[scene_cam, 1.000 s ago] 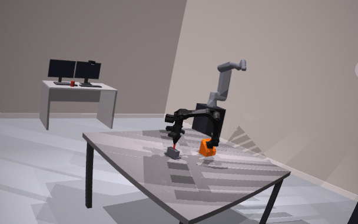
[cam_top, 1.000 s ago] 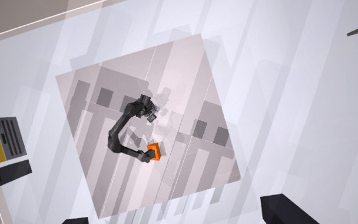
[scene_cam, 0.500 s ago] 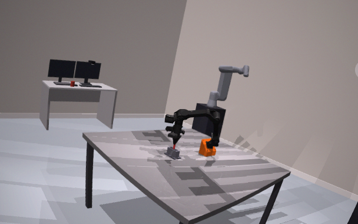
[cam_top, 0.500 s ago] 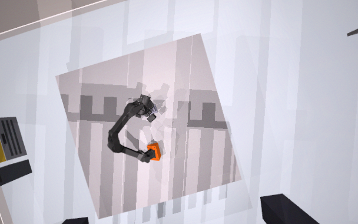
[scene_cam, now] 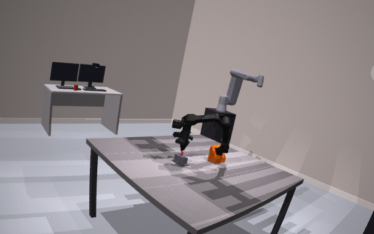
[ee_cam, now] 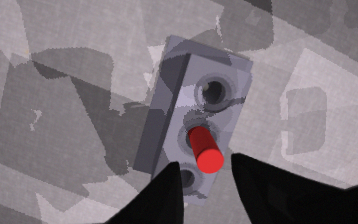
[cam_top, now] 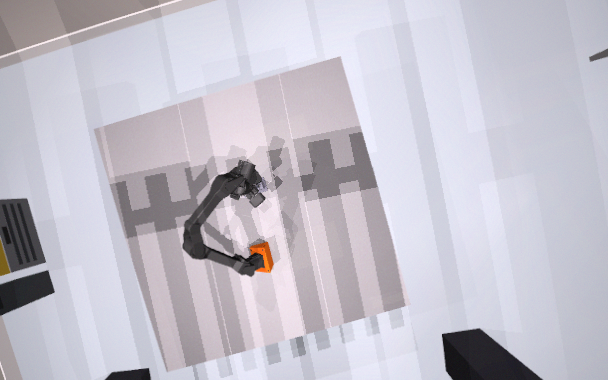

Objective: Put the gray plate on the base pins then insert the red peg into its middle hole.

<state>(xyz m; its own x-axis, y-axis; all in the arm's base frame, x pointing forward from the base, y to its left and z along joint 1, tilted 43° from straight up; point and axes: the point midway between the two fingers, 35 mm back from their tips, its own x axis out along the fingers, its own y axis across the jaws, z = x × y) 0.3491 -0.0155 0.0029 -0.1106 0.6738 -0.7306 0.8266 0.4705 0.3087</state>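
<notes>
My gripper tip is now 20 mm above the red peg. Round my gripper tip: gray base 90 mm below; gray plate 50 mm below.
</notes>
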